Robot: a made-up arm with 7 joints. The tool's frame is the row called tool. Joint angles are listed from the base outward.
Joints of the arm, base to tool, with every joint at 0 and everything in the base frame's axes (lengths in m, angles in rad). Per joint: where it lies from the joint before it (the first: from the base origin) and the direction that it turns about. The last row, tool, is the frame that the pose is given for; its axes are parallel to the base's.
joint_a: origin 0 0.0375 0 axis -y
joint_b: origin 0 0.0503 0 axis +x
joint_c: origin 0 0 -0.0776 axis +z
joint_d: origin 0 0 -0.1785 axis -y
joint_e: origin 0 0 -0.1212 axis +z
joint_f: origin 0 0 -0.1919 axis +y
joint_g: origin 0 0 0 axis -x
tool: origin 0 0 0
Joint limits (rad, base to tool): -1.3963..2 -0.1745..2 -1.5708..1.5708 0..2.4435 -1.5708..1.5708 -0.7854..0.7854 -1.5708..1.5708
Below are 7 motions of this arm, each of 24 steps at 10 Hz.
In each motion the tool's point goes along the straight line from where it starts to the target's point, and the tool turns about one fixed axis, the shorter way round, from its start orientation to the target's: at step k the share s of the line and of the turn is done. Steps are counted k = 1, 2, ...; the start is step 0. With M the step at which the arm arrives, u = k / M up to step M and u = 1 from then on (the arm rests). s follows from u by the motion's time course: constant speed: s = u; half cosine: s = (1 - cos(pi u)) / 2; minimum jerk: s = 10 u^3 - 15 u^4 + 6 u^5.
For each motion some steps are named. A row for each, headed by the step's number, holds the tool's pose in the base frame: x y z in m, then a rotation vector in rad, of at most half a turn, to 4 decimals.
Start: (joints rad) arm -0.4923 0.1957 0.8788 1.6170 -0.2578 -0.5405 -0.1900
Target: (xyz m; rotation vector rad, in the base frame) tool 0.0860 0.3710 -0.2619 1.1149 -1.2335 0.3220
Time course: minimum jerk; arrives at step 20
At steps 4, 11, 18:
4: 0.0860 0.3710 -0.2619 1.2274 -1.5143 -0.0490
11: 0.0860 0.3710 -0.2619 1.1674 -1.3578 0.1661
18: 0.0860 0.3710 -0.2619 1.1161 -1.2362 0.3188

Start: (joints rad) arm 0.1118 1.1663 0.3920 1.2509 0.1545 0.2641 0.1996
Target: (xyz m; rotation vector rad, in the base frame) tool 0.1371 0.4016 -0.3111 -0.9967 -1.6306 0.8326
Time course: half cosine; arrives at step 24
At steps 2, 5, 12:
2: 0.2745 0.4575 -0.0095 0.9410 -1.2397 -0.2024
5: 0.2624 0.4526 -0.0360 0.7859 -1.3178 -0.1097
12: 0.2070 0.4300 -0.1577 0.0307 -1.5728 0.3152

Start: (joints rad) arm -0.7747 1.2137 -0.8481 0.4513 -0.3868 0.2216 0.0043
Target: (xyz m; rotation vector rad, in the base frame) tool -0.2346 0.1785 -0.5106 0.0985 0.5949 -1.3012
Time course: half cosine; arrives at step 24
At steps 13, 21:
13: -0.1909 0.3426 -0.4043 0.2918 0.8045 -1.4467
21: -0.2308 0.1929 -0.5013 0.1150 0.6132 -1.3145

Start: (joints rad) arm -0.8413 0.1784 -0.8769 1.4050 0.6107 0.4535 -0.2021
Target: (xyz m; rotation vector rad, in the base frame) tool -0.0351 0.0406 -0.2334 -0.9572 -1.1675 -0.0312
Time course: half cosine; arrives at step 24
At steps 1, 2, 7, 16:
1: -0.1252 -0.0907 -0.3766 -0.6027 0.1975 -0.1626
2: -0.1240 -0.0890 -0.3747 -0.6086 0.1804 -0.1612
7: -0.1079 -0.0654 -0.3491 -0.6870 -0.0603 -0.1415
16: -0.0577 0.0076 -0.2693 -0.8885 -0.8195 -0.0694

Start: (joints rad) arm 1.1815 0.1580 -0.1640 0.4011 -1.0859 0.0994 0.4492
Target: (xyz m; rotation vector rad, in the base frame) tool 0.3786 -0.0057 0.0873 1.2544 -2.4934 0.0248
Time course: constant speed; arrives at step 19
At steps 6, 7, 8, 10, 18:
6: 0.4932 0.1034 -0.0365 0.9299 -1.4613 -0.8296
7: 0.4843 0.0950 -0.0270 0.9613 -1.5463 -0.7794
8: 0.4755 0.0866 -0.0175 0.9918 -1.6307 -0.7268
10: 0.4579 0.0698 0.0016 1.0500 -1.7971 -0.6143
18: 0.3874 0.0027 0.0778 1.2372 -2.4215 -0.0579

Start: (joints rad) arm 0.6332 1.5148 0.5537 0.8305 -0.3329 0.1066 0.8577
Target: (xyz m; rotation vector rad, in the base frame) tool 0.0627 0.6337 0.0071 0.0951 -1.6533 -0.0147
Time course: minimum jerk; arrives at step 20
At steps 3, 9, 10, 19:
3: 0.1011 0.5631 0.1881 1.1115 -1.0521 -0.2082
9: 0.0861 0.5907 0.1174 0.7343 -1.3199 -0.1363
10: 0.0824 0.5974 0.1001 0.6379 -1.3792 -0.1180
19: 0.0627 0.6336 0.0073 0.0964 -1.6528 -0.0149

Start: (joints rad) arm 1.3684 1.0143 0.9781 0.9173 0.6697 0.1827 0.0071
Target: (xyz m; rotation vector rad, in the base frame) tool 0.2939 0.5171 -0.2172 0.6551 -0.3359 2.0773
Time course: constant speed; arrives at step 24
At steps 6, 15, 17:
6: 0.1390 0.5611 0.0386 0.2223 -2.1185 1.8789
15: 0.2165 0.5391 -0.0893 0.4822 -1.2294 2.1042
17: 0.2337 0.5342 -0.1177 0.5280 -1.0293 2.1184

